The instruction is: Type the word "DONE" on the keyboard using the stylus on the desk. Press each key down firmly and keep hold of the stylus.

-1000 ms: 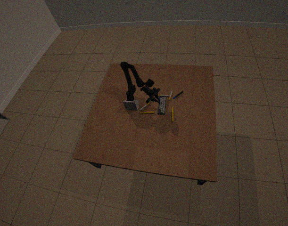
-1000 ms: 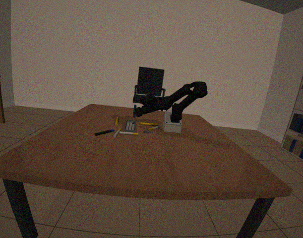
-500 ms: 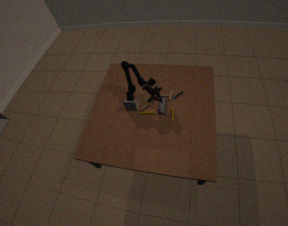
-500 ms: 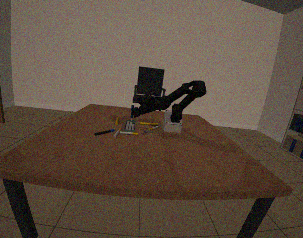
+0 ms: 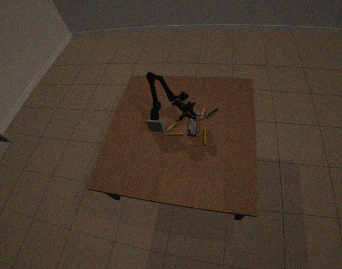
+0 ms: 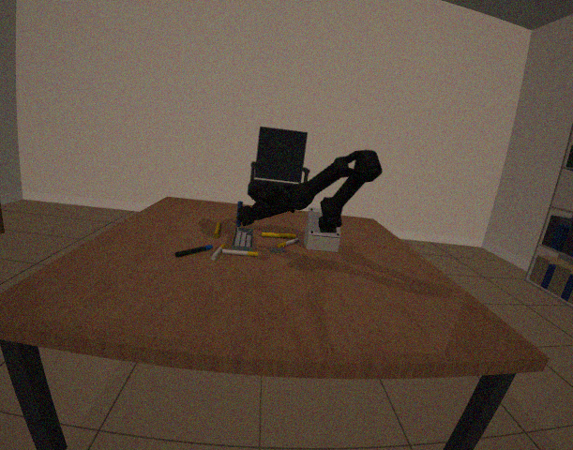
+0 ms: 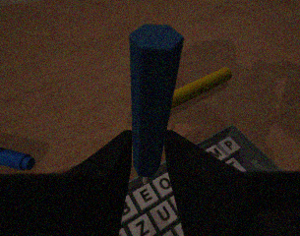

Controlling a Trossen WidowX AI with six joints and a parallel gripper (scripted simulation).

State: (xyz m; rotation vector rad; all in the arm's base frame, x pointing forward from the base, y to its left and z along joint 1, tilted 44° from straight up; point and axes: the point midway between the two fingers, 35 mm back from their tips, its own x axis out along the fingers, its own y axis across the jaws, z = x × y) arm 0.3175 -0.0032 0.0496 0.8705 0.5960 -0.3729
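The thin grey tip lies 50 mm below my gripper tip. The rest, counted from my gripper tip: blue stylus 20 mm below.
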